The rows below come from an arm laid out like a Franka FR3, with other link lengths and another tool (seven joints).
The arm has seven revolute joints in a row. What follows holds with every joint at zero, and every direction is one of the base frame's. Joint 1 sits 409.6 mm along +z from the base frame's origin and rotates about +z. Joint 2 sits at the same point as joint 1 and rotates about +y. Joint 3 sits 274.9 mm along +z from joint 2 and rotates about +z. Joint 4 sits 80.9 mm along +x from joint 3 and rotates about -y. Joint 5 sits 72.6 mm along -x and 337.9 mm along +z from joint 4 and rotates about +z. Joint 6 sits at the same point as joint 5 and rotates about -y. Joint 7 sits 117.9 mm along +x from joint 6 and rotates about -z. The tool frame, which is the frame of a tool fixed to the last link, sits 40.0 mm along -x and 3.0 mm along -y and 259.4 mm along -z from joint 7; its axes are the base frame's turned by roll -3.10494, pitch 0.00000 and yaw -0.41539 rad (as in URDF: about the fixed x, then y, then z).
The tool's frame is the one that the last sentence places.
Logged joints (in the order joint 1, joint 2, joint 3, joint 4, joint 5, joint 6, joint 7), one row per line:
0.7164, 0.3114, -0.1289, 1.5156, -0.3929, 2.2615, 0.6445
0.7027, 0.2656, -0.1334, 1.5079, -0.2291, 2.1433, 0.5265
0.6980, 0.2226, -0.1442, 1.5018, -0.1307, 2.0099, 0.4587
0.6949, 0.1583, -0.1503, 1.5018, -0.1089, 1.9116, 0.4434
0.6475, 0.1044, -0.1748, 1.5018, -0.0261, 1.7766, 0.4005
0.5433, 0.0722, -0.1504, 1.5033, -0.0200, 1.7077, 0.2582
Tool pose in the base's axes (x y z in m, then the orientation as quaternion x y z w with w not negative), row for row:
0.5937, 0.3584, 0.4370, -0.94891, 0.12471, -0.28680, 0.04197
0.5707, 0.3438, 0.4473, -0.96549, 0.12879, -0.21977, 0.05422
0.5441, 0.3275, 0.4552, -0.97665, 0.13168, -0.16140, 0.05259
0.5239, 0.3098, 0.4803, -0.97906, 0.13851, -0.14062, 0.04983
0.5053, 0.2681, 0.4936, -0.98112, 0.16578, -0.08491, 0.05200
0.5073, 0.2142, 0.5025, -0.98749, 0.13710, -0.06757, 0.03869
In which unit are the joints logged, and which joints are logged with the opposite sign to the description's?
The joints are logged in radians. Opposite sign: joint 4.
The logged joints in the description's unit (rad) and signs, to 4 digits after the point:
0.7164, 0.3114, -0.1289, -1.5156, -0.3929, 2.2615, 0.6445
0.7027, 0.2656, -0.1334, -1.5079, -0.2291, 2.1433, 0.5265
0.6980, 0.2226, -0.1442, -1.5018, -0.1307, 2.0099, 0.4587
0.6949, 0.1583, -0.1503, -1.5018, -0.1089, 1.9116, 0.4434
0.6475, 0.1044, -0.1748, -1.5018, -0.0261, 1.7766, 0.4005
0.5433, 0.0722, -0.1504, -1.5033, -0.0200, 1.7077, 0.2582

